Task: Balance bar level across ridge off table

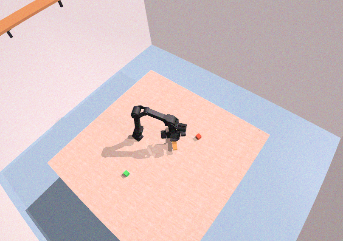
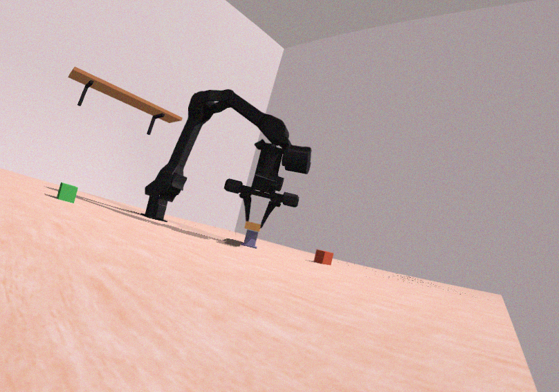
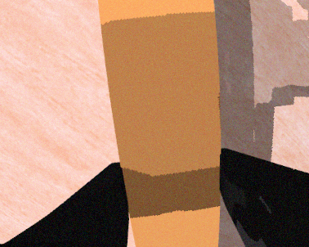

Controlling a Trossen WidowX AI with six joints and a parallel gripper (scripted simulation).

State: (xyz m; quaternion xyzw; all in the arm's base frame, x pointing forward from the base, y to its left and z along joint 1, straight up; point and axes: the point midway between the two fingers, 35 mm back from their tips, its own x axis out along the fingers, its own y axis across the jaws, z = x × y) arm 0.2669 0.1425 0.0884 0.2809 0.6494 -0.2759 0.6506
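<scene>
Right now the bar is 2 cm behind my gripper tip and 2 cm to the left of it. Also, from my gripper tip: green cube 11 cm behind, 43 cm to the right, 4 cm below; red cube 13 cm ahead, 15 cm to the left, 4 cm below.
</scene>
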